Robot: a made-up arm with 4 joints.
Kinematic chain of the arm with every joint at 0, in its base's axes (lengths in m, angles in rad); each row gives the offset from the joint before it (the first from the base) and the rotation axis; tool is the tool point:
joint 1: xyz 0 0 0.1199 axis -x
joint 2: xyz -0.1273 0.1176 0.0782 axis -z
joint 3: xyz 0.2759 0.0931 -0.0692 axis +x
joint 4: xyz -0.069 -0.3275 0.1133 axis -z
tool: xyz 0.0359 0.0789 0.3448
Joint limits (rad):
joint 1: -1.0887..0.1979
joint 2: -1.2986..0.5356
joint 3: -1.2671..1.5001
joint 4: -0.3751..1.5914
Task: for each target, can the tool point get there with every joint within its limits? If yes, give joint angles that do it. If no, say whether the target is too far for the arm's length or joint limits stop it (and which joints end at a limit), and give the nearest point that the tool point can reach.
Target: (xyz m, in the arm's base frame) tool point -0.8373 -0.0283 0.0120
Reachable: no: joint limits stop it (at a limit: joint 1, joint 2, joint 4) | nearest point -0.1618 -0.1485 -0.2027 | short by 0.719 m
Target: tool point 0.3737 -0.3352 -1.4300
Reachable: no: too far | nearest point 0.0520 -0.0977 -0.3317 | short by 1.169 m
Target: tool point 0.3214 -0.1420 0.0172
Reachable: yes | joints -0.3905 -0.4316 1.0910 0.7548
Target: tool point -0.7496 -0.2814 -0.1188
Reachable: no: joint limits stop it (at a limit: joint 2, joint 4) | nearest point -0.1621 -0.2711 -0.1100 | short by 0.588 m
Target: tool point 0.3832 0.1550 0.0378
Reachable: yes | joints -0.4052 -0.9715 1.2895 0.6160
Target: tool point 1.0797 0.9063 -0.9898
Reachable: no: too far | nearest point 0.3246 0.2734 -0.2148 | short by 1.254 m
